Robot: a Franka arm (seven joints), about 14 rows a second.
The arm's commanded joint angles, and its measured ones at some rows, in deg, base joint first. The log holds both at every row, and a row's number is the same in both.
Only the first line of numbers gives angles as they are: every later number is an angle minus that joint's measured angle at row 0.
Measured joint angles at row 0: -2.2, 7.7, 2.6, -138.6, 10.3, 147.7, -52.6
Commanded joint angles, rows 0 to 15: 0.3, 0.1, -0.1, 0.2, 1.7, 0.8, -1.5; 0.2, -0.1, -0.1, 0.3, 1.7, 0.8, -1.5; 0.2, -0.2, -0.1, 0.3, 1.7, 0.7, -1.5; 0.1, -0.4, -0.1, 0.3, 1.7, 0.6, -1.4; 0.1, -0.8, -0.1, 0.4, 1.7, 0.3, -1.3; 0.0, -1.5, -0.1, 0.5, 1.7, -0.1, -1.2; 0.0, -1.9, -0.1, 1.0, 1.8, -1.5, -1.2; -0.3, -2.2, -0.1, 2.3, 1.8, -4.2, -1.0; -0.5, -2.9, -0.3, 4.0, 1.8, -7.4, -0.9; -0.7, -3.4, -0.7, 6.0, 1.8, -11.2, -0.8; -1.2, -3.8, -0.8, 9.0, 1.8, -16.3, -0.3; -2.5, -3.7, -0.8, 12.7, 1.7, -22.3, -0.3; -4.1, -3.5, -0.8, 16.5, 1.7, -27.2, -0.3; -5.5, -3.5, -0.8, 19.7, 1.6, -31.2, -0.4; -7.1, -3.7, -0.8, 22.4, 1.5, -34.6, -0.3; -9.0, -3.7, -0.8, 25.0, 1.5, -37.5, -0.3
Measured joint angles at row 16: -5.8, -4.1, -1.0, 19.5, 0.6, -31.6, 0.2
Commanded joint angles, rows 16 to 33: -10.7, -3.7, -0.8, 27.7, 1.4, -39.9, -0.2; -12.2, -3.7, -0.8, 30.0, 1.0, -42.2, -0.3; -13.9, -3.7, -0.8, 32.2, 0.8, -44.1, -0.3; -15.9, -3.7, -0.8, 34.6, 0.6, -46.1, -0.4; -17.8, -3.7, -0.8, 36.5, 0.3, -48.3, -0.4; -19.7, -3.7, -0.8, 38.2, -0.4, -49.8, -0.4; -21.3, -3.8, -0.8, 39.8, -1.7, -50.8, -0.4; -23.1, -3.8, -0.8, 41.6, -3.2, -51.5, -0.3; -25.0, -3.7, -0.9, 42.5, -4.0, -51.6, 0.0; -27.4, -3.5, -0.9, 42.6, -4.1, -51.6, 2.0; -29.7, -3.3, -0.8, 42.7, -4.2, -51.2, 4.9; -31.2, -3.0, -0.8, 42.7, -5.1, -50.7, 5.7; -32.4, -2.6, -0.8, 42.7, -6.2, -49.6, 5.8; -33.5, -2.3, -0.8, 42.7, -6.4, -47.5, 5.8; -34.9, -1.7, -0.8, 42.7, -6.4, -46.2, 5.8; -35.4, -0.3, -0.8, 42.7, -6.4, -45.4, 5.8; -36.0, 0.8, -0.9, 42.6, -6.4, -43.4, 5.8; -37.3, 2.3, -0.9, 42.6, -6.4, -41.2, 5.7
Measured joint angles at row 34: -35.3, -0.8, -1.7, 41.3, -5.8, -43.9, 4.6
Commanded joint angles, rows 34 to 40: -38.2, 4.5, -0.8, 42.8, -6.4, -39.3, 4.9; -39.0, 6.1, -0.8, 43.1, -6.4, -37.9, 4.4; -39.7, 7.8, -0.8, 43.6, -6.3, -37.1, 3.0; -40.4, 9.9, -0.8, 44.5, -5.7, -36.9, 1.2; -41.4, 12.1, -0.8, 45.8, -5.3, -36.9, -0.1; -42.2, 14.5, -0.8, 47.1, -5.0, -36.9, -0.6; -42.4, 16.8, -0.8, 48.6, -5.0, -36.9, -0.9
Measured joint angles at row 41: -40.8, 11.8, -1.6, 43.4, -5.8, -36.1, 0.9
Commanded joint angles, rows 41 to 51: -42.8, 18.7, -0.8, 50.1, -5.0, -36.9, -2.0; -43.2, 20.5, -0.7, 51.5, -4.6, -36.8, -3.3; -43.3, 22.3, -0.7, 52.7, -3.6, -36.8, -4.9; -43.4, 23.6, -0.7, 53.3, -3.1, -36.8, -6.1; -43.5, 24.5, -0.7, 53.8, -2.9, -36.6, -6.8; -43.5, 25.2, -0.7, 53.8, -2.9, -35.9, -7.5; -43.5, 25.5, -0.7, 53.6, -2.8, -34.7, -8.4; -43.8, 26.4, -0.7, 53.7, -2.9, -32.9, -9.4; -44.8, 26.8, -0.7, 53.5, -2.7, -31.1, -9.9; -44.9, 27.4, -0.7, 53.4, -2.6, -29.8, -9.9; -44.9, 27.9, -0.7, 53.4, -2.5, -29.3, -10.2
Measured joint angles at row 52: -43.4, 26.4, -1.5, 51.8, -3.6, -30.1, -8.1
